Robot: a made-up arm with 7 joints.
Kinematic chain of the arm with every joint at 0, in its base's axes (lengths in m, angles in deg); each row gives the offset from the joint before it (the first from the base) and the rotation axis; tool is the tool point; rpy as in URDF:
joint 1: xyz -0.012 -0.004 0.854 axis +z
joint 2: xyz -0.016 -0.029 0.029 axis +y
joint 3: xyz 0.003 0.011 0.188 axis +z
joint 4: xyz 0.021 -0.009 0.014 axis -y
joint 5: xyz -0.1 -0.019 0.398 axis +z
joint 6: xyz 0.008 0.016 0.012 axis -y
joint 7: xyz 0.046 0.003 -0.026 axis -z
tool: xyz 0 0.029 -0.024 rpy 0 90 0
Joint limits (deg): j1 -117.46..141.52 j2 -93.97..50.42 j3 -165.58..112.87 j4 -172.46..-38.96 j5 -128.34..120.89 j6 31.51..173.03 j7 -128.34..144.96
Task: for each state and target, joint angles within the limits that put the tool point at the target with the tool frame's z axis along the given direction. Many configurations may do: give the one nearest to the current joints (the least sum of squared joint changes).
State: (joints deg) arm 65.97 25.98 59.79 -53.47 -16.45 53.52 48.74
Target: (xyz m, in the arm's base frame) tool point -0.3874 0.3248 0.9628 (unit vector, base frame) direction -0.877 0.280 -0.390
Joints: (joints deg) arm 79.36 50.42 76.71 -85.21 -16.39 73.97 4.49
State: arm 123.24 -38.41 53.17 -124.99 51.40 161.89 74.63
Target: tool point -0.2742 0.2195 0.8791 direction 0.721 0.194 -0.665
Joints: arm 127.78 -41.73 32.47 -165.58 84.71 154.86 81.27
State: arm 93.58 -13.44 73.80 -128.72 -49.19 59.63 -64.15
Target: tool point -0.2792 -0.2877 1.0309 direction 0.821 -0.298 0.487
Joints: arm 128.71 23.05 106.10 -107.22 -2.67 59.34 -105.57
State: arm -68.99 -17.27 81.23 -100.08 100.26 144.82 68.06
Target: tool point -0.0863 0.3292 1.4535 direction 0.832 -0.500 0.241
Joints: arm -32.58 -54.19 47.05 -66.87 90.50 156.11 53.23
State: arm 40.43 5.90 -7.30 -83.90 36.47 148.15 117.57
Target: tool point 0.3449 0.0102 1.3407 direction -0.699 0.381 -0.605
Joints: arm 60.09 -36.06 -31.90 -95.74 93.03 123.34 144.96
